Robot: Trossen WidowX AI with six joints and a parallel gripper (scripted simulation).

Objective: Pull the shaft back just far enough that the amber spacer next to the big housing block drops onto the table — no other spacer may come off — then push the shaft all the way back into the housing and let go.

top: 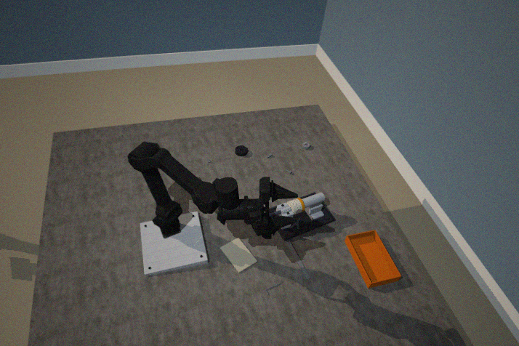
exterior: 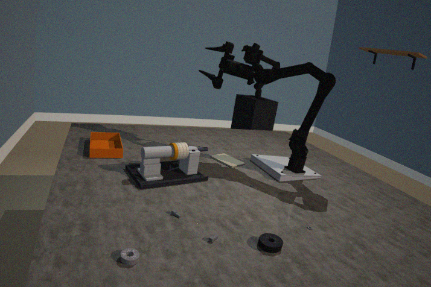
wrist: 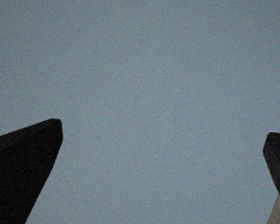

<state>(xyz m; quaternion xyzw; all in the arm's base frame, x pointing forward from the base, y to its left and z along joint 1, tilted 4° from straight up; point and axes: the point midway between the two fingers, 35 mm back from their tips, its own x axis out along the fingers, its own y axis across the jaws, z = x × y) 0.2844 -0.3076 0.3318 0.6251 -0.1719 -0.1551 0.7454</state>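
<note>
Now: the dark shaft 30 cm below my gripper tip, 20 cm to the left of it and 15 cm ahead of it. The rest, counted from my gripper tip: amber spacer: 30 cm below, 20 cm to the left, 18 cm ahead; then pale card: 37 cm below, 13 cm to the left, 10 cm behind; then thin bar: 37 cm below, 9 cm ahead, 3 cm to the left.
</note>
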